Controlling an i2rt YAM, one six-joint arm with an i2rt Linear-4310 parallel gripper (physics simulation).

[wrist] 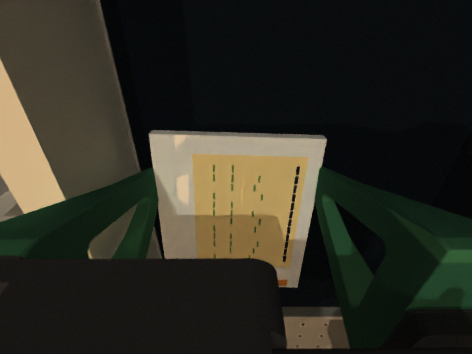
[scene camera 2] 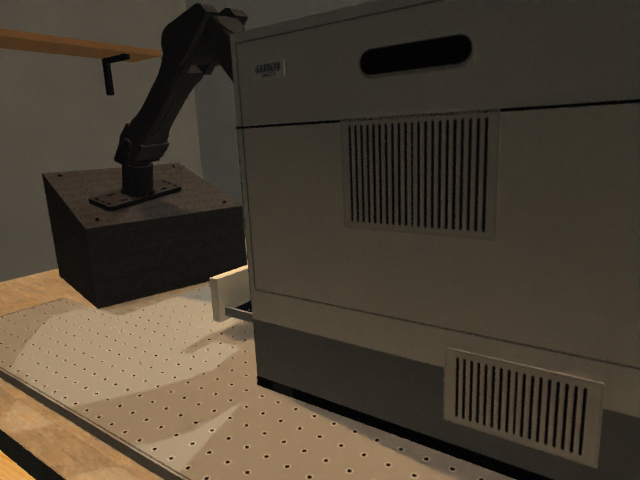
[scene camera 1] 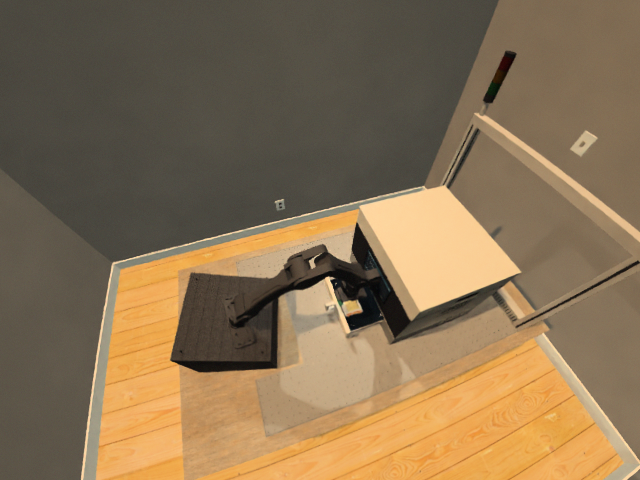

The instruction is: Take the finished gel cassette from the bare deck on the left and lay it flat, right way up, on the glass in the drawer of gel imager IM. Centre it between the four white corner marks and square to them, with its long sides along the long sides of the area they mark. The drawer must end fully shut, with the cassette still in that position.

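Pixels of known places: gripper, between the fingertips: (wrist: 236, 177) (scene camera 1: 348, 300); arm's base, origin of its link: (scene camera 2: 138, 195) (scene camera 1: 237, 320).
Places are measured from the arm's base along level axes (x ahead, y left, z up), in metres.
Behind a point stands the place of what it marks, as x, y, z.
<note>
The gel cassette (scene camera 1: 352, 308) @[0.448, -0.109, -0.126] (wrist: 175, 225) @[0.418, -0.083, -0.129], white with a yellow gel face and dark bands, is face up inside the outline of the open drawer (scene camera 1: 342, 317) @[0.381, -0.134, -0.091] (scene camera 2: 227, 297) @[0.384, -0.183, -0.126], near its front panel. My gripper (scene camera 1: 351, 304) @[0.454, -0.063, -0.137] (wrist: 236, 177) @[0.454, -0.063, -0.137] is shut on the cassette, with a green finger at each long side. The dark drawer floor (wrist: 275, 60) @[0.477, -0.012, -0.146] shows beyond it in the wrist view. The height of the cassette over the glass is hard to tell. The white corner marks cannot be made out. The cassette and gripper are hidden behind the imager in scene camera 2.
The gel imager (scene camera 1: 439, 248) @[0.730, -0.154, 0.216] (scene camera 2: 413, 279) @[0.724, -0.330, -0.016] stands right behind the drawer, and my forearm reaches close to its front face. The drawer handle (scene camera 1: 329, 306) @[0.358, -0.061, -0.099] points toward the black arm base (scene camera 1: 222, 320) @[-0.049, 0.017, 0.015] (scene camera 2: 165, 248) @[0.114, -0.046, -0.100]. The perforated deck (scene camera 1: 330, 372) @[0.250, -0.289, -0.178] (scene camera 2: 129, 351) @[0.298, -0.303, -0.178] lies below.
</note>
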